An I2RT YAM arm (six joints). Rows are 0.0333 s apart.
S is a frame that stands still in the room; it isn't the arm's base.
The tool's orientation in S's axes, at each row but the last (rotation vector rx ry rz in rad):
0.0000, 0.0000, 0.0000
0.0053, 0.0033, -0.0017
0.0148, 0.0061, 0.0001
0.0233, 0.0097, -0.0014
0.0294, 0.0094, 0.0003
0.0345, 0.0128, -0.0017
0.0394, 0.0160, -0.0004
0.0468, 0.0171, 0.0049
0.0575, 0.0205, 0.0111
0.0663, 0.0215, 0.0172
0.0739, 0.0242, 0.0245
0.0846, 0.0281, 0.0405
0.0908, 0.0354, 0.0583
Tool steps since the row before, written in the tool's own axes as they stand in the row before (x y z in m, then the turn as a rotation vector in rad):
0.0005, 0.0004, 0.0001, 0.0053, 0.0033, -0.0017
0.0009, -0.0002, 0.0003, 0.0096, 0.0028, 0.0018
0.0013, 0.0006, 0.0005, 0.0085, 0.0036, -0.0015
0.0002, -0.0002, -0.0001, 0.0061, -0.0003, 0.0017
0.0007, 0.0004, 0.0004, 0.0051, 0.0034, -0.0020
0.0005, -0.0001, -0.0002, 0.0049, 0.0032, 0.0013
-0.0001, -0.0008, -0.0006, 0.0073, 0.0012, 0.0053
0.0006, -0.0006, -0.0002, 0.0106, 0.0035, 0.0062
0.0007, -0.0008, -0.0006, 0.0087, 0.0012, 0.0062
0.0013, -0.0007, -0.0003, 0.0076, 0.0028, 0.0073
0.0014, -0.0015, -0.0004, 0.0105, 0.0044, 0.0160
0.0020, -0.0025, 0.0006, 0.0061, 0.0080, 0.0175
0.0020, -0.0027, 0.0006, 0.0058, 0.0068, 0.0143
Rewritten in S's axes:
0.0005, 0.0004, 0.0001, 0.0053, 0.0033, -0.0017
0.0009, -0.0002, 0.0003, 0.0096, 0.0028, 0.0018
0.0013, 0.0006, 0.0005, 0.0085, 0.0036, -0.0015
0.0002, -0.0002, -0.0001, 0.0061, -0.0003, 0.0016
0.0007, 0.0004, 0.0004, 0.0051, 0.0035, -0.0019
0.0005, -0.0001, -0.0002, 0.0049, 0.0031, 0.0013
-0.0001, -0.0008, -0.0006, 0.0074, 0.0010, 0.0052
0.0006, -0.0006, -0.0002, 0.0107, 0.0033, 0.0062
0.0007, -0.0008, -0.0007, 0.0088, 0.0009, 0.0061
0.0013, -0.0007, -0.0004, 0.0077, 0.0024, 0.0073
0.0014, -0.0014, -0.0005, 0.0108, 0.0035, 0.0160
0.0021, -0.0025, 0.0003, 0.0063, 0.0068, 0.0180
0.0022, -0.0026, 0.0003, 0.0059, 0.0058, 0.0147

